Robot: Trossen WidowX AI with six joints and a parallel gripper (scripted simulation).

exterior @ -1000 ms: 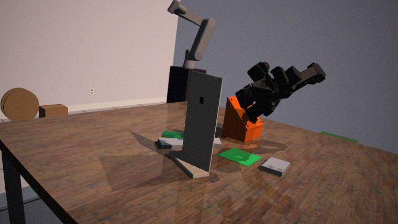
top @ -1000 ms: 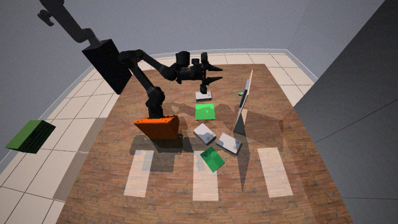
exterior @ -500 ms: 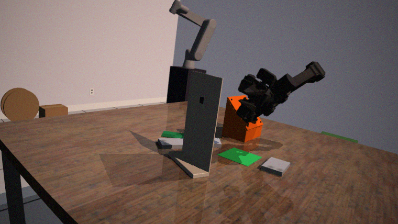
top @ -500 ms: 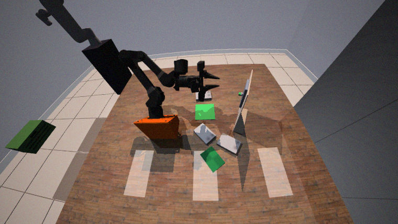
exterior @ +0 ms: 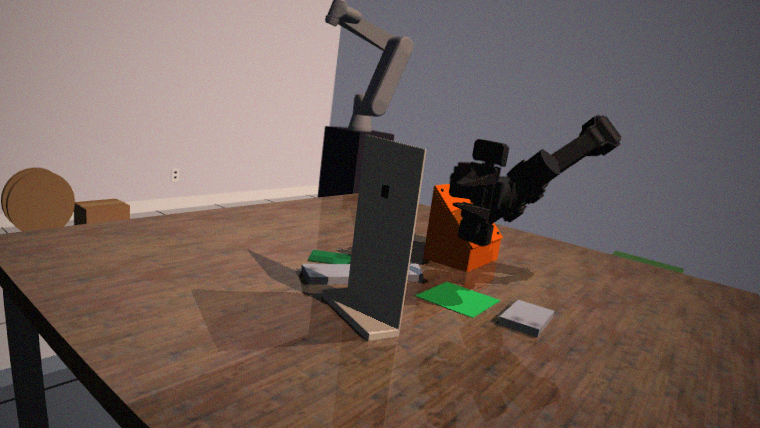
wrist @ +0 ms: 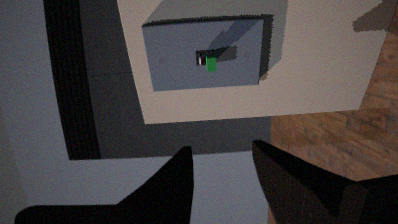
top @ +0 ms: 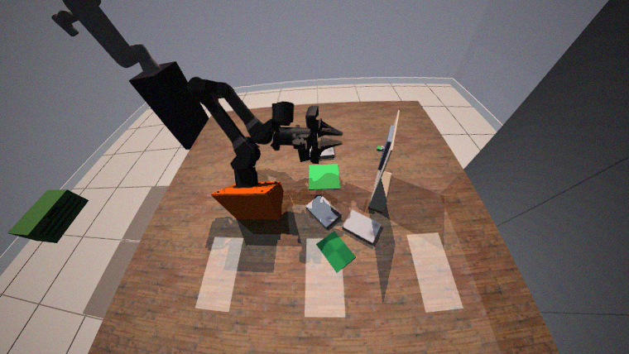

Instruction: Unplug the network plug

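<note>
The grey network plug is 12 cm ahead of my gripper tip and 4 cm to the right of it. The rest, counted from my gripper tip: dark green tile 28 cm to the right, 20 cm below, 1 cm behind; then green marked square 20 cm below, 6 cm behind; then grey upright panel 14 cm ahead, 7 cm below, 5 cm to the right.
</note>
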